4 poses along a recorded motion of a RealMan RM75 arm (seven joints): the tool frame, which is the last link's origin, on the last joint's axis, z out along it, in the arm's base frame.
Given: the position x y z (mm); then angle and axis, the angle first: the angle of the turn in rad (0 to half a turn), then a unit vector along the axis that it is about.
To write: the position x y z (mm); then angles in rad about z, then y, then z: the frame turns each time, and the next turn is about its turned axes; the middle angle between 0 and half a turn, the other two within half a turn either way. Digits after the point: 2 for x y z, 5 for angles.
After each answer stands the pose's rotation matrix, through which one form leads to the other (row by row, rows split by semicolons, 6 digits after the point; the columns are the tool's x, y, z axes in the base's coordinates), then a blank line. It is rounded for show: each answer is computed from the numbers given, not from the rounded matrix.
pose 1, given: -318.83, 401.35, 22.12, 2.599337, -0.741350, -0.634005, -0.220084
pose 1, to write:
-318.83, 401.35, 22.12, 1.60862, 2.44436, -2.94799
0.163812 0.986193 -0.024278; 0.759035 -0.110284 0.641640; 0.630104 -0.123536 -0.766621

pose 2, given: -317.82, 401.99, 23.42, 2.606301, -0.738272, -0.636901, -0.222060
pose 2, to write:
-317.82, 401.99, 23.42, 1.60194, 2.44713, -2.96328
0.153731 0.987912 -0.019929; 0.761370 -0.105575 0.639664; 0.629828 -0.113509 -0.768396

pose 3, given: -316.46, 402.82, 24.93, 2.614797, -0.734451, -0.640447, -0.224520
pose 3, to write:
-316.46, 402.82, 24.93, 1.59363, 2.45032, -2.98223
0.141281 0.989863 -0.014554; 0.764100 -0.099688 0.637348; 0.629436 -0.101166 -0.770438

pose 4, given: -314.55, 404.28, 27.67, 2.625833, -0.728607, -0.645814, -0.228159
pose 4, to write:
-314.55, 404.28, 27.67, 1.58286, 2.45369, -3.00919
0.122761 0.992407 -0.007661; 0.767353 -0.090021 0.634875; 0.629365 -0.083817 -0.772577

